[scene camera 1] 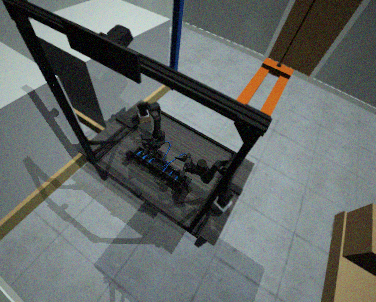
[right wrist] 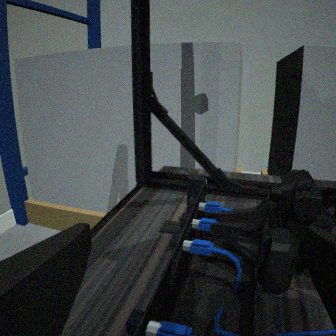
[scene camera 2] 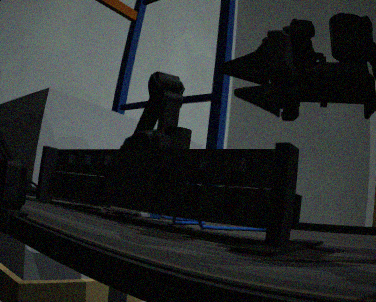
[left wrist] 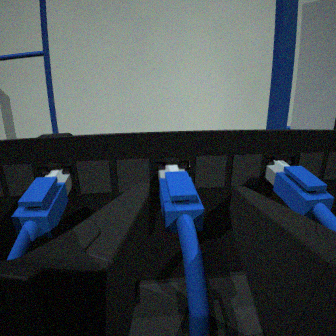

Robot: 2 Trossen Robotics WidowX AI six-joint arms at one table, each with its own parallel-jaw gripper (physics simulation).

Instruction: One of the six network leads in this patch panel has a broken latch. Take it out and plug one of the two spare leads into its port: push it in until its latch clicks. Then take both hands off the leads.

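Frame: origin at the left arm's base, x up, y back, z right, level; metres.
Seen in the pictures: left gripper, fingertip midpoint: (scene camera 1: 144, 156) (right wrist: 213, 220) (left wrist: 190, 196); right gripper, fingertip midpoint: (scene camera 1: 172, 162) (right wrist: 199, 237) (scene camera 2: 227, 81); left arm's base, link origin: (scene camera 1: 143, 113); right arm's base, link origin: (scene camera 1: 222, 202).
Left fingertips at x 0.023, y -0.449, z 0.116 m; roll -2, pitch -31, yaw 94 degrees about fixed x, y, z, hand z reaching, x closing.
Note:
Pixels of each thing's top centre, then the offset from my left fingertips to it. "spot": a spot on its surface instead. Level surfaces: height alone.
- black patch panel, top centre: (right wrist: 189, 265) (scene camera 2: 147, 151) (scene camera 1: 156, 164) dx +0.016, dy -0.102, dz -0.062 m
- blue cable, surface spot: (scene camera 2: 217, 227) spot: dx -0.088, dy -0.052, dz -0.212 m
- wooden table, surface height: dx -0.093 m
The black patch panel (left wrist: 167, 147) (scene camera 1: 142, 159) (scene camera 2: 217, 168) stands across the table with blue network leads plugged into it. In the left wrist view three plugs show: a left one (left wrist: 38, 203), a middle one (left wrist: 180, 197) and a right one (left wrist: 301, 190). My left gripper (left wrist: 190, 196) (scene camera 1: 152, 150) sits low at the panel, its fingers partly closed on either side of the middle plug, with a gap on both sides. My right gripper (scene camera 2: 232, 79) (scene camera 1: 181, 157) is wide open and empty, held in the air above the panel's right end. The right wrist view shows several plugs (right wrist: 198, 247) in a row.
A blue cable (scene camera 2: 217, 226) lies on the wooden table (scene camera 1: 205, 141) behind the panel. The black frame's posts (right wrist: 141, 100) and overhead beam (scene camera 1: 187, 87) surround the table. The left arm (scene camera 2: 166, 99) (right wrist: 300, 200) rises behind the panel.

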